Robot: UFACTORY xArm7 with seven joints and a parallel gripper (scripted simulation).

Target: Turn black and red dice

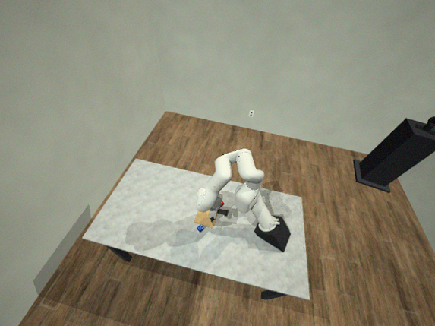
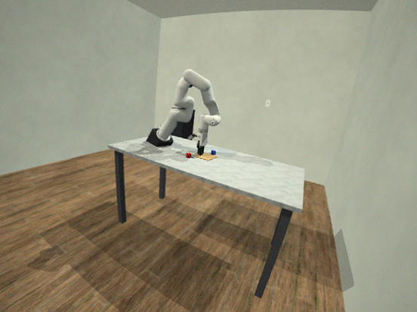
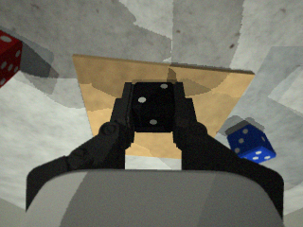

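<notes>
Now: hand 10 mm above the black die. The rest, counted from my hand: blue die (50 mm ahead, 110 mm to the left, 20 mm below); red die (20 mm behind, 120 mm to the right, 20 mm below); tan mat (40 mm ahead, 10 mm to the left, 30 mm below).
</notes>
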